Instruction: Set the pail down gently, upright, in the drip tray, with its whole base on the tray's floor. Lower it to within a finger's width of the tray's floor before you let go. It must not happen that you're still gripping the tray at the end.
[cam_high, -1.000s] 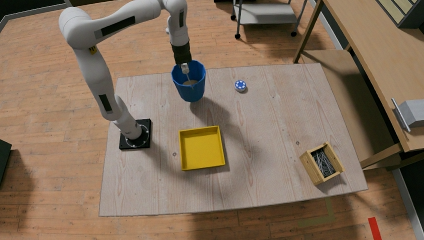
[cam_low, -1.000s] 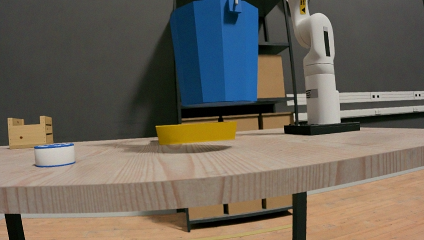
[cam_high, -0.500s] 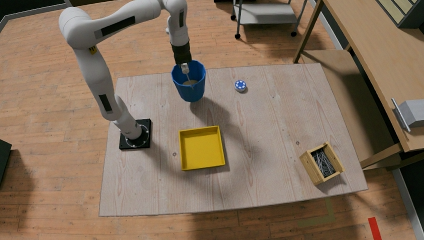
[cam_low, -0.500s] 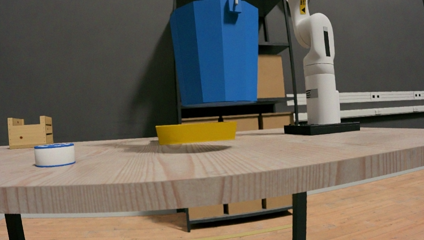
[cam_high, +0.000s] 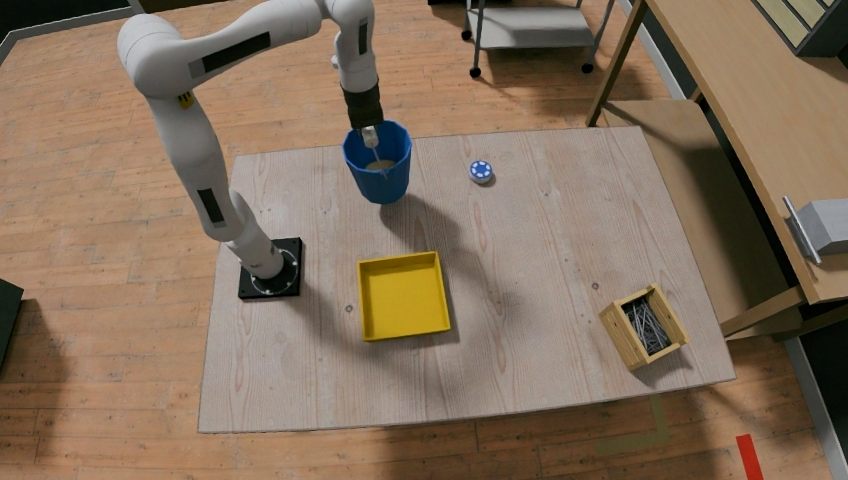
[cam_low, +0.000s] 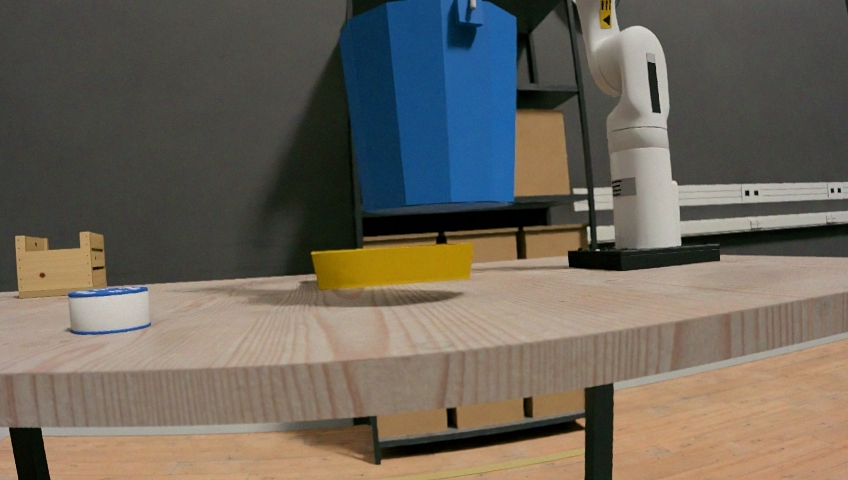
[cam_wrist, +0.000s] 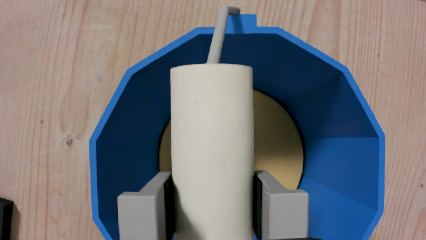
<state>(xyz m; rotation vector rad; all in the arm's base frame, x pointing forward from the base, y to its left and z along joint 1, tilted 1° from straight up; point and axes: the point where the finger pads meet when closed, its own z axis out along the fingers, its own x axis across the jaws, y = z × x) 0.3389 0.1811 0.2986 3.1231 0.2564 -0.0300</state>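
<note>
My gripper is now 10 mm short of the blue pail and 100 mm above it. From my hand the other things lie so: pail handle (10 mm ahead, 30 mm below); yellow drip tray (30 mm ahead, 320 mm to the right, 310 mm below).
</note>
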